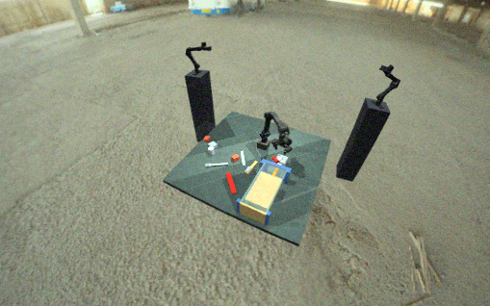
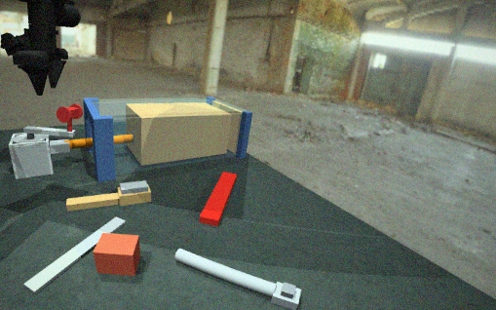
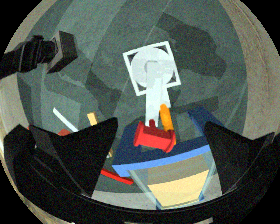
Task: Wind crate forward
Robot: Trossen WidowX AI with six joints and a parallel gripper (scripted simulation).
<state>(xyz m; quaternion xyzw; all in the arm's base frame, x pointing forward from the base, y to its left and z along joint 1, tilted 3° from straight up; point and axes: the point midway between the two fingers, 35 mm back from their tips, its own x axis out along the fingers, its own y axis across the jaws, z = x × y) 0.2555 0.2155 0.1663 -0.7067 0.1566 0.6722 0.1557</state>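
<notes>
My gripper tip is 9 cm above the winch handle, 1 cm to the left of it and 1 cm short of it. Also, from my gripper tip: wooden-handled tool: 24 cm to the right, 19 cm below, 9 cm ahead; winch: 18 cm below, 7 cm behind, 1 cm to the left; red knob: 7 cm below, 5 cm ahead, 3 cm to the right.
</notes>
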